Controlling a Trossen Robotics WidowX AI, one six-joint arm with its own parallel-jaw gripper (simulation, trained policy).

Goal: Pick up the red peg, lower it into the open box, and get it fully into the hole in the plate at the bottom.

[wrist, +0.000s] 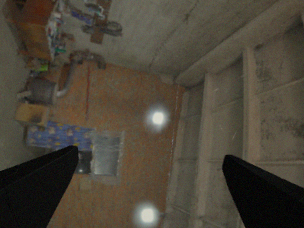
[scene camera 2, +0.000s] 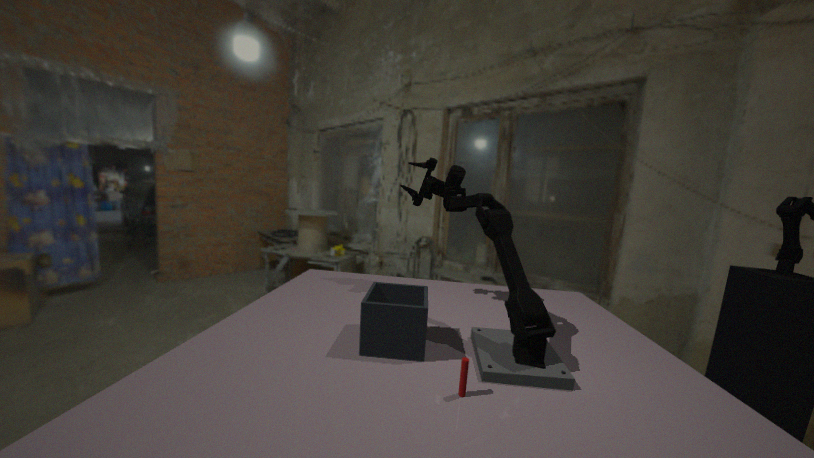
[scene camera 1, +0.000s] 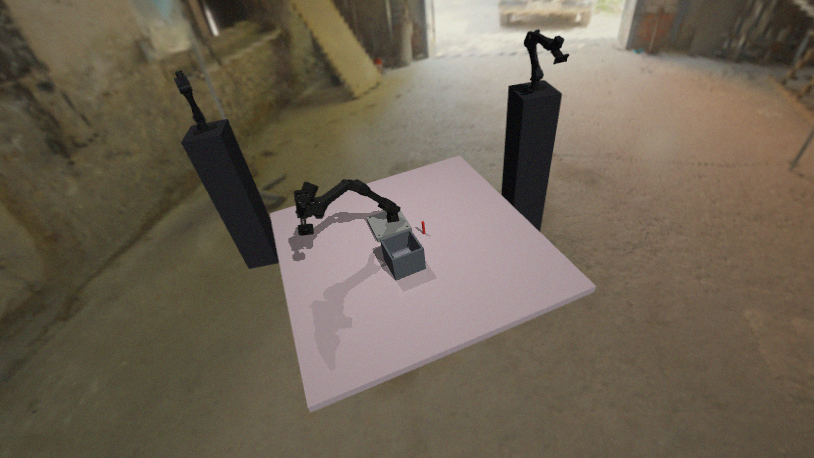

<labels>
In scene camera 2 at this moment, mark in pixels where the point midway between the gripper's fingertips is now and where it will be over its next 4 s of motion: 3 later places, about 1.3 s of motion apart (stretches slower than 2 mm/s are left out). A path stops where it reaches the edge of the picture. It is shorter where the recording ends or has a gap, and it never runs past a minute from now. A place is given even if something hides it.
My gripper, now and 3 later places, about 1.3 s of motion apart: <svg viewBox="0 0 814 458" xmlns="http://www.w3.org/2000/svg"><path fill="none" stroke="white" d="M404 174L368 194L352 251L457 331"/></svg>
</labels>
